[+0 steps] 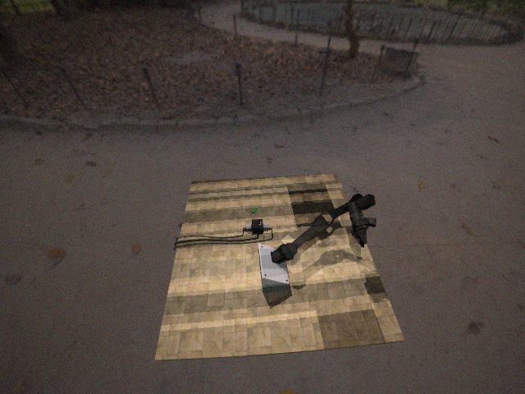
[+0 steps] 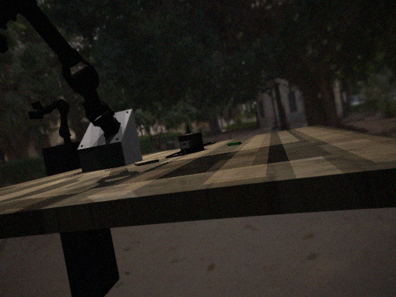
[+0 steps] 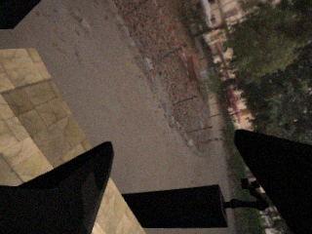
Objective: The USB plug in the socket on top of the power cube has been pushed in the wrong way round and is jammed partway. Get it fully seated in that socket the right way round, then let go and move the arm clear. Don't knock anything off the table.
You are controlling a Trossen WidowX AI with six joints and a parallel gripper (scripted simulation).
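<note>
Now: gripper tip 460 mm short of the USB plug, 420 mm to the right of it and 360 mm above it. From my gripper tip the other things lie so: green piece: 630 mm ahead, 450 mm below, 440 mm to the left.
</note>
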